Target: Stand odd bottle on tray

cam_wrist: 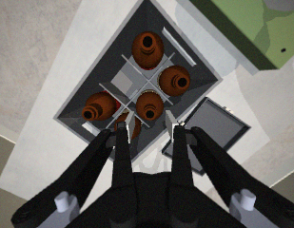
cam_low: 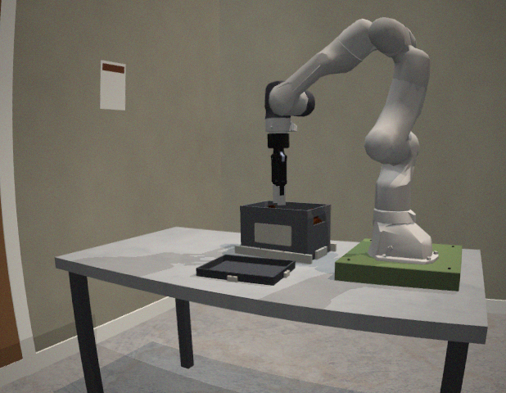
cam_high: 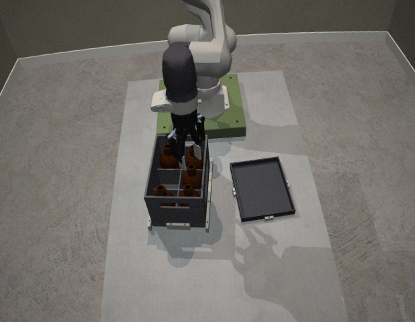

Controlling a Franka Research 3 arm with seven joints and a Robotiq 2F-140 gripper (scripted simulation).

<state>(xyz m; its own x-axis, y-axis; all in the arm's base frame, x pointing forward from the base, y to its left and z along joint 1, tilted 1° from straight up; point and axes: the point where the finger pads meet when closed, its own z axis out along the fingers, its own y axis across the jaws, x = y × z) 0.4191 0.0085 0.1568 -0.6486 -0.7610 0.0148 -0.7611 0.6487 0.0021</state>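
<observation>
My gripper is now 4 cm to the left of the dark grey crate and 13 cm above it. Also, from my hand: black tray 5 cm behind, 24 cm to the left, 20 cm below; glass bottle 10 cm ahead, 9 cm to the right, 13 cm below; brown bottle 8 cm behind, 10 cm to the right, 13 cm below.
</observation>
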